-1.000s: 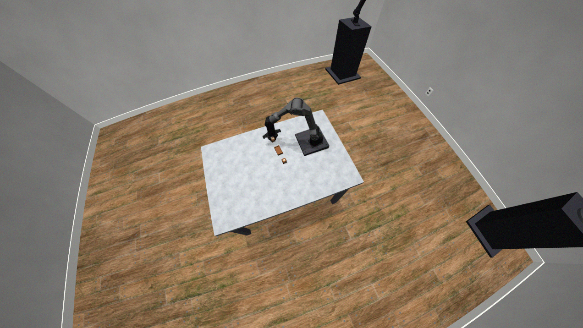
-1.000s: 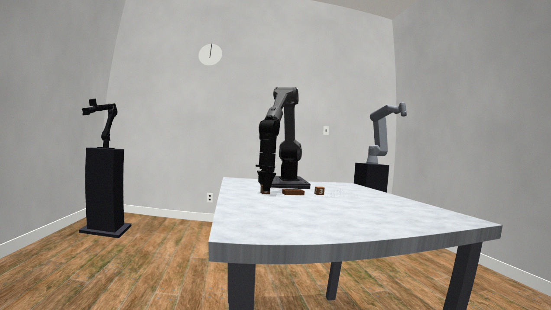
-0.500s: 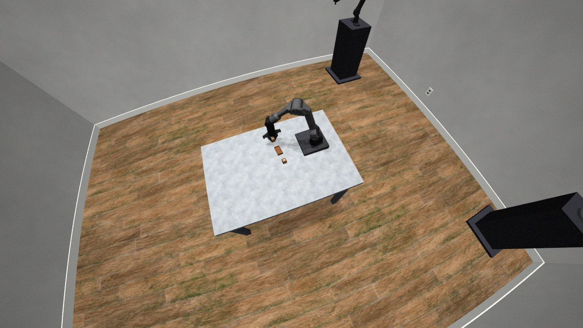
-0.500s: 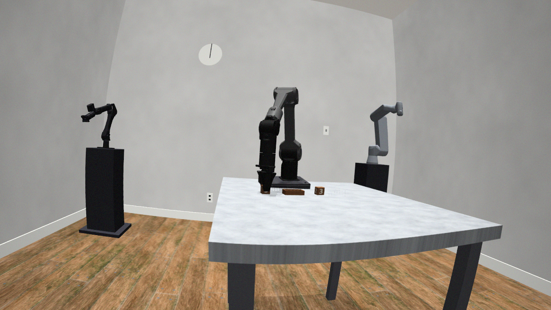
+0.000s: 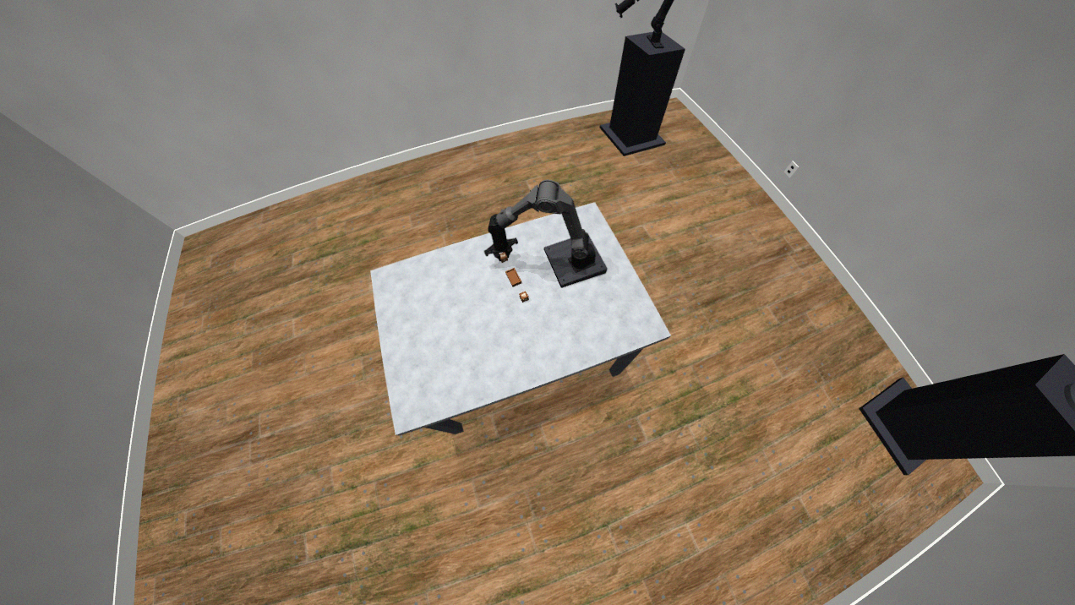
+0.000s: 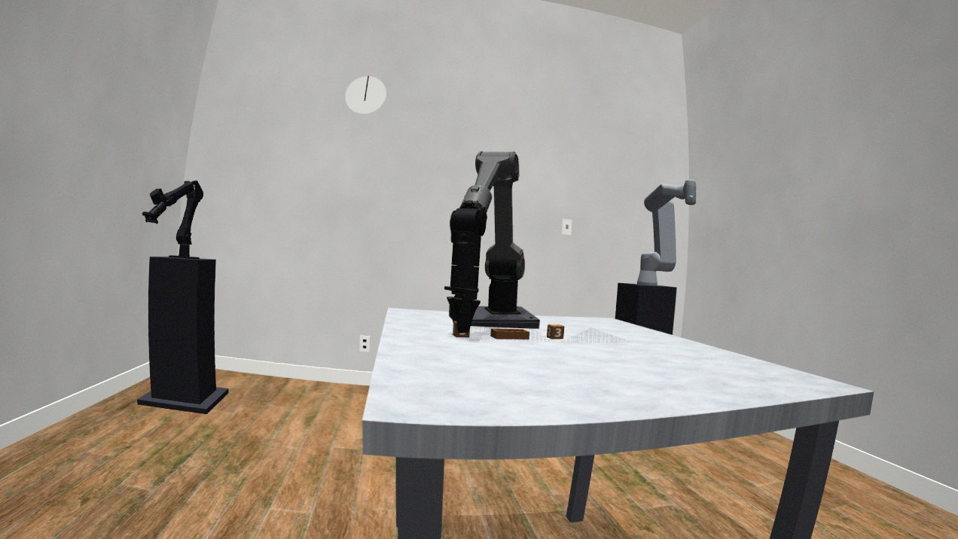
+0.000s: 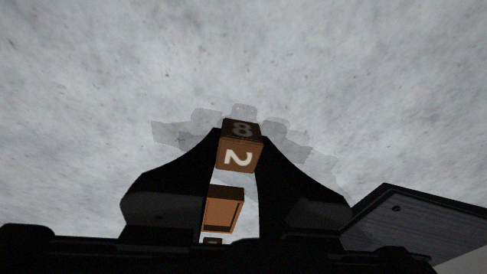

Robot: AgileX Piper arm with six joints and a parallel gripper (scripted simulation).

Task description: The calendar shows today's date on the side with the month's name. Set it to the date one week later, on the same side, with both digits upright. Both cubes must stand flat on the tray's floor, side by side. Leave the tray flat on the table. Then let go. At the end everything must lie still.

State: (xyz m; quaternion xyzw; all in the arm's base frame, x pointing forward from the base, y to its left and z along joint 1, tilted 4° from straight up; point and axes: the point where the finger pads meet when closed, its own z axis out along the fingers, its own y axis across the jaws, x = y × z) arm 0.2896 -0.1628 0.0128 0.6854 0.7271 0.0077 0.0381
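Right now the brown cube is 10 mm behind my hand and 210 mm to the left of it. Round my hand: tray (10 mm behind, 110 mm to the left, 10 mm below).
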